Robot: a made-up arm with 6 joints.
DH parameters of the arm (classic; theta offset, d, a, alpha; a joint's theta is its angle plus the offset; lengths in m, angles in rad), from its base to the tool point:
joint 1: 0 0.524 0 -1.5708
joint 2: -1.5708 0 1.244 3.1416
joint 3: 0 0 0 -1.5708
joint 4: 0 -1.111 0 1.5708
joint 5: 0 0.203 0 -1.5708
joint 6: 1.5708 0 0 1.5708
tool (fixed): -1.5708 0 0 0
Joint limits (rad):
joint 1: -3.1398..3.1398
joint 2: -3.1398..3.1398
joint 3: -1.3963..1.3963
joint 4: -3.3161..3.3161
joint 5: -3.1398..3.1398
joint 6: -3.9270..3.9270
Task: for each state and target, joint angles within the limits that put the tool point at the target. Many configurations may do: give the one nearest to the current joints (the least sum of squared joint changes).
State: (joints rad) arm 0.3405 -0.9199 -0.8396 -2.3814 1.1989 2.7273
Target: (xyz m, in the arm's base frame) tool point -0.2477 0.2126 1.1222
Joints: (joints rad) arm -0.1421 -1.5360 -0.9237 -2.6137 1.1989 2.7273
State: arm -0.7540 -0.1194 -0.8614 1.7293 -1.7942 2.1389
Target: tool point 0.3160 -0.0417 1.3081
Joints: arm -0.3686 -0.7039 -1.0183 1.9490 -1.7942 2.1389
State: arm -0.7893 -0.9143 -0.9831 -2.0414 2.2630 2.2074
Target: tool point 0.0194 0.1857 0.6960
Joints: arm -0.6984 -1.3803 -1.3194 -2.4373 2.2630 2.2074
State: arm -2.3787 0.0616 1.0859 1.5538 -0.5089 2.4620
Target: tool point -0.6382 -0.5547 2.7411
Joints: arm -2.4212 0.3445 1.3483 1.5506 -0.5089 2.4620
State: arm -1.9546 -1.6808 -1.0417 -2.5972 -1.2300 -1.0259
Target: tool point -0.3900 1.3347 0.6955
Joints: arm -1.1551 -2.3146 -0.2351 -2.6855 -1.2300 -1.0259
